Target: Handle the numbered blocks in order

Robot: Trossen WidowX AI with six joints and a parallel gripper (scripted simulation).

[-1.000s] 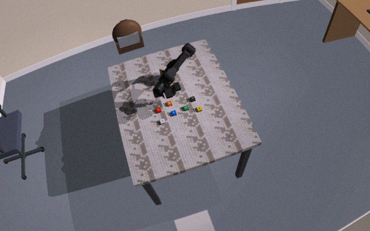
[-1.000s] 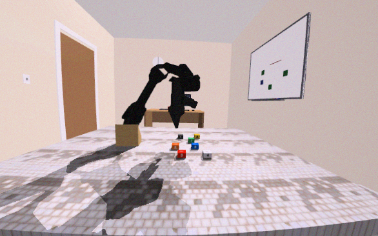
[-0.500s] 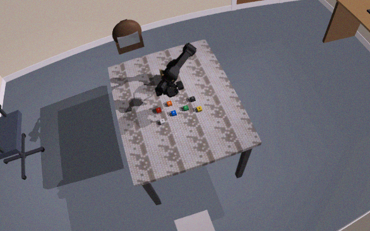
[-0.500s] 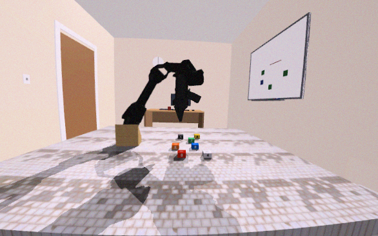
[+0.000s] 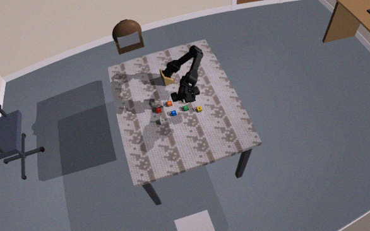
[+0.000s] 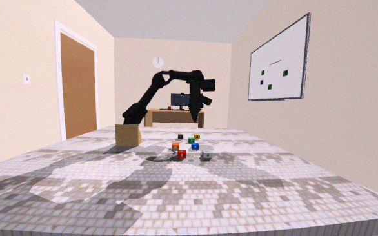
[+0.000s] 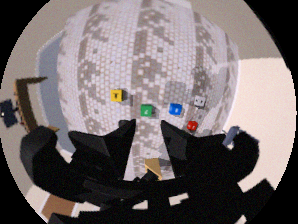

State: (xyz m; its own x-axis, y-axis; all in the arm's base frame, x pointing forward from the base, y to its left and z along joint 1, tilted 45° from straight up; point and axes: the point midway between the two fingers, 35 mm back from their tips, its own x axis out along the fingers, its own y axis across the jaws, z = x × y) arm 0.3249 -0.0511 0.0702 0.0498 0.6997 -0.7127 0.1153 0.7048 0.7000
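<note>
Right now the green block is 20 mm behind my gripper tip and 100 mm below it. From my gripper tip the other things lie so: yellow block (40 mm ahead, 80 mm to the left, 100 mm below); black block (60 mm behind, 80 mm to the left, 100 mm below); blue block (20 mm behind, 90 mm to the right, 100 mm below).
</note>
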